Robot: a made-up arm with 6 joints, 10 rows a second.
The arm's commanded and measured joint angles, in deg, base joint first. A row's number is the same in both.
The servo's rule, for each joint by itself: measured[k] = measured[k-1] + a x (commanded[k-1-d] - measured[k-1]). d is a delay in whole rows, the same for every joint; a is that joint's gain. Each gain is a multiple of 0.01, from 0.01 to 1. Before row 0 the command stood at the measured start. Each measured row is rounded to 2 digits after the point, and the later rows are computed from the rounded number. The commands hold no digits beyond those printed.
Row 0, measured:
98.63, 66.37, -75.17, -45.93, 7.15, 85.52
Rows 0 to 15, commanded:
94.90, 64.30, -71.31, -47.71, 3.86, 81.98
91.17, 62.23, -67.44, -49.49, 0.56, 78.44
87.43, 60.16, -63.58, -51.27, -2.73, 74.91
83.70, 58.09, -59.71, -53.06, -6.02, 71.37
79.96, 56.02, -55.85, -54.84, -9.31, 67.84
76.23, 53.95, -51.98, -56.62, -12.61, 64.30
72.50, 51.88, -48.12, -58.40, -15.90, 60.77
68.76, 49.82, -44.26, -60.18, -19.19, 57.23
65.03, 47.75, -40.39, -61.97, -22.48, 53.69
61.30, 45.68, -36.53, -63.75, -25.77, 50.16
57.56, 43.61, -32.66, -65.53, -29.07, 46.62
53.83, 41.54, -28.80, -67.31, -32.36, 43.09
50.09, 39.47, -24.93, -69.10, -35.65, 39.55
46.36, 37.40, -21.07, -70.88, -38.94, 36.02
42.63, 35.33, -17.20, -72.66, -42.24, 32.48
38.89, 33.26, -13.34, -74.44, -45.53, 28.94
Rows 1 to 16, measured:
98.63, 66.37, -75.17, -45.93, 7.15, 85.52
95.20, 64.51, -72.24, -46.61, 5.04, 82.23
91.49, 62.46, -68.59, -47.70, 2.17, 78.71
87.75, 60.39, -64.78, -49.06, -0.97, 75.18
84.02, 58.32, -60.93, -50.58, -4.20, 71.64
80.28, 56.25, -57.07, -52.20, -7.47, 68.11
76.55, 54.18, -53.20, -53.88, -10.76, 64.57
72.82, 52.11, -49.34, -55.60, -14.05, 61.04
69.08, 50.05, -45.48, -57.34, -17.34, 57.50
65.35, 47.98, -41.61, -59.10, -20.63, 53.96
61.62, 45.91, -37.75, -60.87, -23.92, 50.43
57.88, 43.84, -33.88, -62.64, -27.22, 46.89
54.15, 41.77, -30.02, -64.41, -30.51, 43.36
50.41, 39.70, -26.15, -66.19, -33.80, 39.82
46.68, 37.63, -22.29, -67.97, -37.09, 36.29
42.95, 35.56, -18.42, -69.75, -40.39, 32.75
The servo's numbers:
d 1
a 0.92 0.90 0.76 0.38 0.64 0.93

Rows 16 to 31, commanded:
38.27, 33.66, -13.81, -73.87, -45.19, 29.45
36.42, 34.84, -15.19, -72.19, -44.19, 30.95
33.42, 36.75, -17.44, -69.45, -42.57, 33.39
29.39, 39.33, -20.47, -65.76, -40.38, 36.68
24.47, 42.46, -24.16, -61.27, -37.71, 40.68
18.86, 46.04, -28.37, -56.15, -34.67, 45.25
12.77, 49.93, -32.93, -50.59, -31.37, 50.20
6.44, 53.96, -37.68, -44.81, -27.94, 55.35
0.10, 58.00, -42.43, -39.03, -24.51, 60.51
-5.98, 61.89, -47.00, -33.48, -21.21, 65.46
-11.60, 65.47, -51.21, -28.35, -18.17, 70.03
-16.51, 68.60, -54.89, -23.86, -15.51, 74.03
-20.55, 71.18, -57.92, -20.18, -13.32, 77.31
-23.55, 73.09, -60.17, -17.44, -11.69, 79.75
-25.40, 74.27, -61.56, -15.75, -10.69, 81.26
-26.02, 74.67, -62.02, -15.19, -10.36, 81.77
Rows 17 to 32, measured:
39.21, 33.49, -14.56, -71.53, -43.68, 29.21
38.35, 33.64, -13.99, -72.42, -44.65, 29.43
36.57, 34.72, -14.90, -72.33, -44.36, 30.84
33.67, 36.55, -16.83, -71.24, -43.21, 33.21
29.73, 39.05, -19.60, -69.16, -41.40, 36.44
24.89, 42.12, -23.07, -66.16, -39.04, 40.38
19.34, 45.65, -27.10, -62.36, -36.24, 44.91
13.30, 49.50, -31.53, -57.89, -33.12, 49.83
6.99, 53.51, -36.20, -52.92, -29.80, 54.96
0.65, 57.55, -40.93, -47.64, -26.41, 60.12
-5.45, 61.46, -45.54, -42.26, -23.08, 65.09
-11.11, 65.07, -49.85, -36.97, -19.94, 69.68
-16.08, 68.25, -53.68, -31.99, -17.10, 73.73
-20.19, 70.89, -56.90, -27.50, -14.68, 77.06
-23.28, 72.87, -59.39, -23.68, -12.77, 79.56
-25.23, 74.13, -61.04, -20.67, -11.44, 81.14

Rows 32 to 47, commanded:
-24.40, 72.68, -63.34, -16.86, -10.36, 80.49
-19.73, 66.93, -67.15, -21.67, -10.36, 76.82
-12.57, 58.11, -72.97, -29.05, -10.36, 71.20
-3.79, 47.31, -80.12, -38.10, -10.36, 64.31
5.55, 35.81, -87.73, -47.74, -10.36, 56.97
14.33, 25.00, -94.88, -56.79, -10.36, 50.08
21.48, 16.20, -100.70, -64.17, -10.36, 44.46
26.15, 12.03, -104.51, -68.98, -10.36, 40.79
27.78, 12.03, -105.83, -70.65, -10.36, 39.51
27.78, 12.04, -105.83, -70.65, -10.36, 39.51
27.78, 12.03, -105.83, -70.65, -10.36, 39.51
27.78, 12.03, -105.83, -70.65, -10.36, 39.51
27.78, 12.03, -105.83, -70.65, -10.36, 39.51
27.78, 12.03, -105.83, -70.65, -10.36, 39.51
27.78, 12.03, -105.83, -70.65, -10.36, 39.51
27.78, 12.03, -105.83, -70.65, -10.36, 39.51
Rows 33 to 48, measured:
-25.96, 74.62, -61.78, -18.59, -10.75, 81.73
-24.52, 72.87, -62.97, -17.93, -10.50, 80.58
-20.11, 67.52, -66.15, -19.35, -10.41, 77.08
-13.17, 59.05, -71.33, -23.04, -10.38, 71.61
-4.54, 48.48, -78.01, -28.76, -10.37, 64.82
4.74, 37.08, -85.40, -35.97, -10.36, 57.52
13.56, 26.21, -92.60, -43.88, -10.36, 50.60
20.85, 17.20, -98.76, -51.59, -10.36, 44.89
25.73, 12.55, -103.13, -58.20, -10.36, 41.08
27.62, 12.08, -105.18, -62.93, -10.36, 39.62
27.77, 12.04, -105.67, -65.86, -10.36, 39.52
27.78, 12.03, -105.79, -67.68, -10.36, 39.51
27.78, 12.03, -105.82, -68.81, -10.36, 39.51
27.78, 12.03, -105.83, -69.51, -10.36, 39.51
27.78, 12.03, -105.83, -69.94, -10.36, 39.51
27.78, 12.03, -105.83, -70.21, -10.36, 39.51

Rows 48 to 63, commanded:
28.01, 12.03, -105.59, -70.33, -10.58, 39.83
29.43, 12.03, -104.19, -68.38, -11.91, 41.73
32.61, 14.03, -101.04, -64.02, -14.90, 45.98
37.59, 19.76, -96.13, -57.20, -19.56, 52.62
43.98, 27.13, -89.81, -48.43, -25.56, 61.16
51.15, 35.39, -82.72, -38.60, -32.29, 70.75
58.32, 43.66, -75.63, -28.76, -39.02, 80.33
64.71, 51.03, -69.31, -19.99, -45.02, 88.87
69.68, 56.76, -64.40, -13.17, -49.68, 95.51
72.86, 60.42, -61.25, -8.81, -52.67, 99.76
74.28, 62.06, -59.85, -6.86, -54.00, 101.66
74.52, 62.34, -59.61, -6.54, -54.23, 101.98
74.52, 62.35, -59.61, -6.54, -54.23, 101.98
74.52, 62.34, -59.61, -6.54, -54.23, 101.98
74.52, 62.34, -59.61, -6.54, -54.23, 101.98
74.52, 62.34, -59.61, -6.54, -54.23, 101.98
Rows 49 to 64, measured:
27.78, 12.03, -105.83, -70.38, -10.36, 39.51
27.99, 12.03, -105.65, -70.36, -10.50, 39.81
29.31, 12.03, -104.54, -69.61, -11.40, 41.60
32.35, 13.83, -101.88, -67.49, -13.64, 45.67
37.17, 19.17, -97.51, -63.58, -17.43, 52.13
43.44, 26.33, -91.66, -57.82, -22.63, 60.53
50.53, 34.48, -84.87, -50.52, -28.81, 70.03
57.70, 42.74, -77.85, -42.25, -35.34, 79.61
64.15, 50.20, -71.36, -33.79, -41.54, 88.22
69.24, 56.10, -66.07, -25.95, -46.75, 95.00
72.57, 59.99, -62.41, -19.44, -50.54, 99.43
74.14, 61.85, -60.46, -14.66, -52.75, 101.50
74.49, 62.29, -59.81, -11.57, -53.70, 101.95
74.52, 62.34, -59.66, -9.66, -54.04, 101.98
74.52, 62.34, -59.62, -8.47, -54.16, 101.98
74.52, 62.34, -59.61, -7.74, -54.20, 101.98

